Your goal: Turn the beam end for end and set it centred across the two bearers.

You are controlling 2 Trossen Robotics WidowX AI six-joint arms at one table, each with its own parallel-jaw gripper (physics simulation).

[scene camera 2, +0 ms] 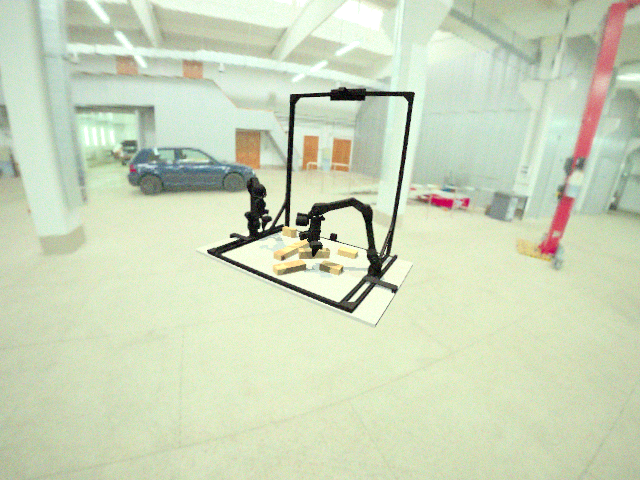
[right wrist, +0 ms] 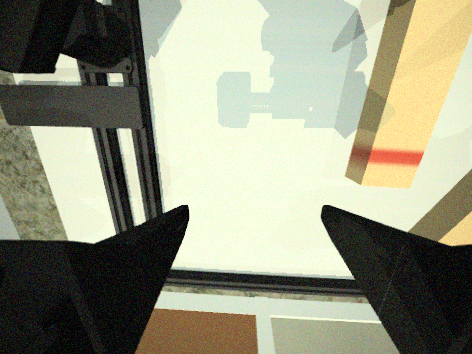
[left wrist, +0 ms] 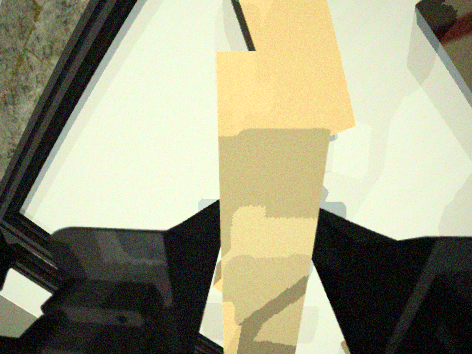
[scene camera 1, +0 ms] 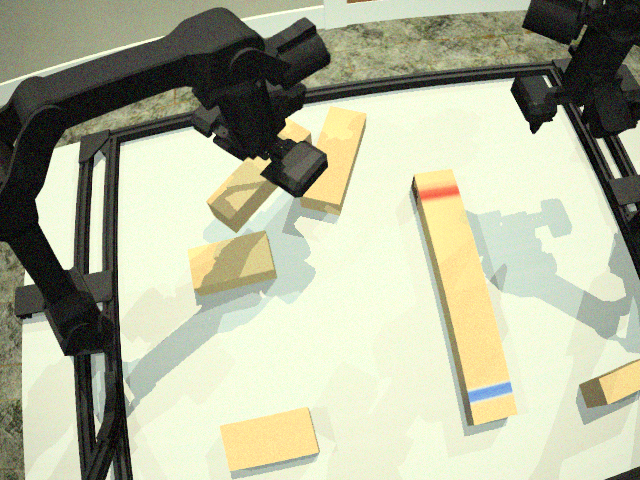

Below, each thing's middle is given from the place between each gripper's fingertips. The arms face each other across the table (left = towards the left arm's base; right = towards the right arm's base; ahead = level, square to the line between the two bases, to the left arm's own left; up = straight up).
Now: the beam (scene camera 1: 483, 377) 20 cm behind my left hand, 25 cm to the right of it and 9 cm below it.
Right now the beam is 18 cm to the left of my right hand, 17 cm behind it and 13 cm below it.
